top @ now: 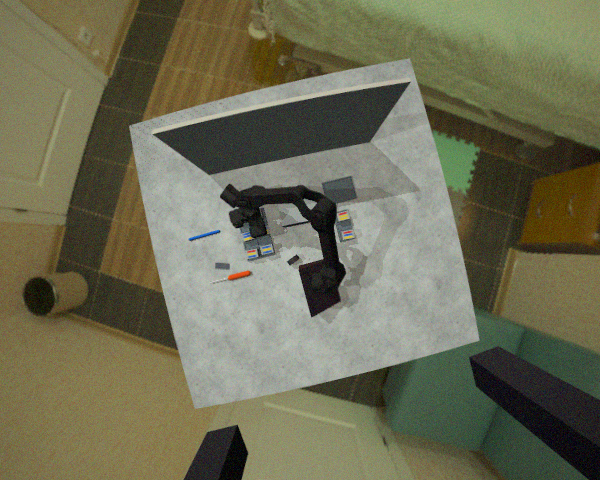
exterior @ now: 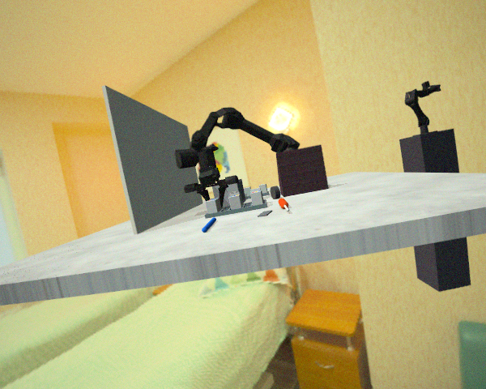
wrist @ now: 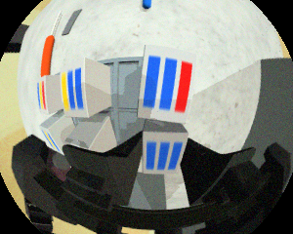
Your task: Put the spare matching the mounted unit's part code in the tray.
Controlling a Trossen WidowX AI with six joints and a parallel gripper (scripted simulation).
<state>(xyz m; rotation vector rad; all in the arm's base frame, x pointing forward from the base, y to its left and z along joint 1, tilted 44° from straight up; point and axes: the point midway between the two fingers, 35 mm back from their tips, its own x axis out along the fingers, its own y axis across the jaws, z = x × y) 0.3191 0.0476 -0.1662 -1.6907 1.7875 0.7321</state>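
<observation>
Right now the dark grey tray is 36 cm to the right of my gripper tip and 1 cm below it. Round my gripper tip: blue pen: 24 cm to the left, 1 cm below, 1 cm behind; then grey rack: 7 cm behind, 3 cm to the left, 1 cm below; then grey panel: 21 cm above, 20 cm to the right, 20 cm ahead.
</observation>
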